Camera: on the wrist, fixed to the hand. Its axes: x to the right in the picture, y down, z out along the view.
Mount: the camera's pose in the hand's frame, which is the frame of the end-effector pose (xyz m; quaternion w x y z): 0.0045 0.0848 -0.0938 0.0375 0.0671 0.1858 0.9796
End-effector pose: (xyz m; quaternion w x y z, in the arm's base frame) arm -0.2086 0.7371 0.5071 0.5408 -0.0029 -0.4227 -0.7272
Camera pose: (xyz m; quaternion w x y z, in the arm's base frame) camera -0.1011 0.6707 0.5008 0.8114 -0.2428 0.0387 0.5303
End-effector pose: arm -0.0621 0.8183 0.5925 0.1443 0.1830 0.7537 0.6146
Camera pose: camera -0.0993 0.7535 0.6946 0.7489 -0.6406 0.0829 -0.1478
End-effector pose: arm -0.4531 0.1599 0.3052 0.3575 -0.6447 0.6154 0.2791
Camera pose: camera -0.5444 0.0829 0.3469 0.3311 -0.5508 -0.7397 -0.1996
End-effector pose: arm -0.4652 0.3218 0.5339 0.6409 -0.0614 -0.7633 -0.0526
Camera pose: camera -0.3611 0.3907 0.5547 0.2215 -0.6973 0.1471 0.6657
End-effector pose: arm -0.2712 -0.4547 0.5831 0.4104 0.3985 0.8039 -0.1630
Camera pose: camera -0.2568 -0.3438 0.6423 0.0010 -0.8602 0.2949 -0.4160
